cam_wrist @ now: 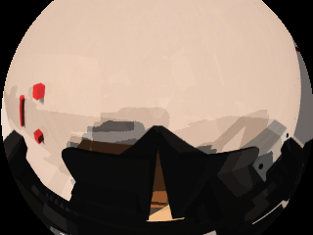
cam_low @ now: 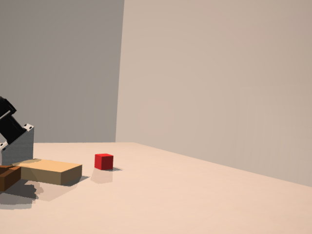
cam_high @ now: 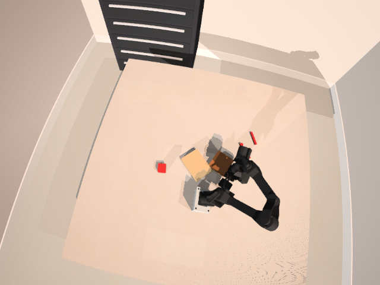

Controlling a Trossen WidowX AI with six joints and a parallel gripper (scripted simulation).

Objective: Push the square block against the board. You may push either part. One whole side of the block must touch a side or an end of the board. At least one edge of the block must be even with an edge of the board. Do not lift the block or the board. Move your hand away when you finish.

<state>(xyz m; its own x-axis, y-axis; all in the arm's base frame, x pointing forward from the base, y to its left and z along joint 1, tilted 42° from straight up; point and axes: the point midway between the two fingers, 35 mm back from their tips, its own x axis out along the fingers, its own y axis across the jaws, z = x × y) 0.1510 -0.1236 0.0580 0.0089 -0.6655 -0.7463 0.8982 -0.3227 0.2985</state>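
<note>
The square block lies 60 mm ahead of my gripper tip, 50 mm to the left of it and 10 mm above it. The rest, counted from my gripper tip: thin red stick: 250 mm ahead, 130 mm to the right; red cube: 360 mm to the left, 20 mm behind, 10 mm above; board: 180 mm to the left, 30 mm ahead, 10 mm above.
</note>
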